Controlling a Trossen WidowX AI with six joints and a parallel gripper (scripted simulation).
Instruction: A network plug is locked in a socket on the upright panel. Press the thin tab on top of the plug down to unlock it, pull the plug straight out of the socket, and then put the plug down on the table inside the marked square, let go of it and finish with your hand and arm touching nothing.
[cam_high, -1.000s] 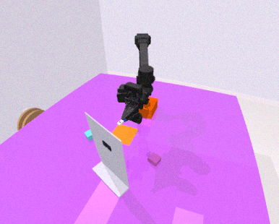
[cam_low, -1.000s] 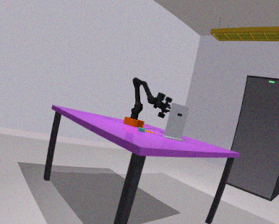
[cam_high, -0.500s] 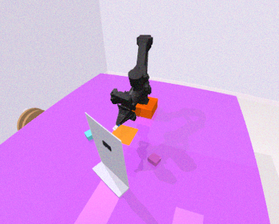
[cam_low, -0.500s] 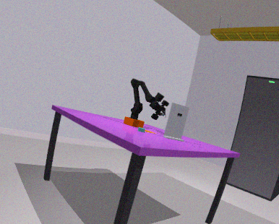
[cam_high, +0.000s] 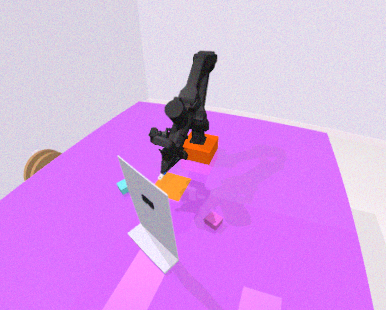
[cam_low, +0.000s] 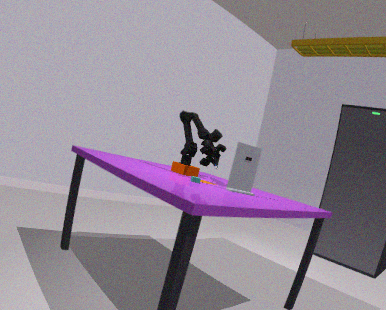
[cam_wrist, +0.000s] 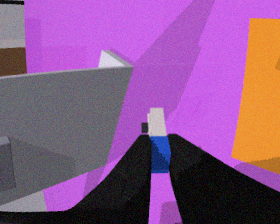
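The orange marked square is 110 mm below my gripper tip and 60 mm behind it. Round my gripper tip: network plug 10 mm ahead; then grey upright panel 180 mm ahead, 40 mm to the left, 10 mm above; then thin pale tab 10 mm ahead.
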